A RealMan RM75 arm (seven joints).
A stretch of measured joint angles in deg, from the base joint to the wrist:
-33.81 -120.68 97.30 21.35 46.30 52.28 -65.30
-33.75 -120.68 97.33 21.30 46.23 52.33 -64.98
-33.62 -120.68 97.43 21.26 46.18 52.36 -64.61
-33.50 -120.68 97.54 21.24 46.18 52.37 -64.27
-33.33 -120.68 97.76 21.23 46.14 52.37 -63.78
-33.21 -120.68 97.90 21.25 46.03 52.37 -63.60
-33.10 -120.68 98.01 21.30 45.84 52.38 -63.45
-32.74 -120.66 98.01 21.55 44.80 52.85 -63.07
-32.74 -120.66 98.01 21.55 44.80 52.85 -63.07
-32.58 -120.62 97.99 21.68 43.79 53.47 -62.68
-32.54 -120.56 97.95 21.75 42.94 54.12 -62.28
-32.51 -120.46 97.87 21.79 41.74 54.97 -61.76
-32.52 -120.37 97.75 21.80 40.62 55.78 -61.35
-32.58 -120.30 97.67 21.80 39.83 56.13 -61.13
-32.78 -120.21 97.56 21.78 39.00 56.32 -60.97
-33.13 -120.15 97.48 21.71 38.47 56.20 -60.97
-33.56 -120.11 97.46 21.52 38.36 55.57 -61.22
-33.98 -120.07 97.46 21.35 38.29 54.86 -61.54
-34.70 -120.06 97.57 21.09 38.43 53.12 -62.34
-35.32 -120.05 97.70 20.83 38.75 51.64 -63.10
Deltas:
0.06 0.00 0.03 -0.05 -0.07 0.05 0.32
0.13 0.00 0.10 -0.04 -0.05 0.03 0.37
0.12 0.00 0.11 -0.02 0.00 0.01 0.34
0.17 0.00 0.22 -0.01 -0.04 0.00 0.49
0.12 0.00 0.14 0.02 -0.11 0.00 0.18
0.11 0.00 0.11 0.05 -0.19 0.01 0.15
0.36 0.02 0.00 0.25 -1.04 0.47 0.38
0.00 0.00 0.00 0.00 0.00 0.00 0.00
0.16 0.04 -0.02 0.13 -1.01 0.62 0.39
0.04 0.06 -0.04 0.07 -0.85 0.65 0.40
0.03 0.10 -0.08 0.04 -1.20 0.85 0.52
-0.01 0.09 -0.12 0.01 -1.12 0.81 0.41
-0.06 0.07 -0.08 0.00 -0.79 0.35 0.22
-0.20 0.09 -0.11 -0.02 -0.83 0.19 0.16
-0.35 0.06 -0.08 -0.07 -0.53 -0.12 0.00
-0.43 0.04 -0.02 -0.19 -0.11 -0.63 -0.25
-0.42 0.04 0.00 -0.17 -0.07 -0.71 -0.32
-0.72 0.01 0.11 -0.26 0.14 -1.74 -0.80
-0.62 0.01 0.13 -0.26 0.32 -1.48 -0.76

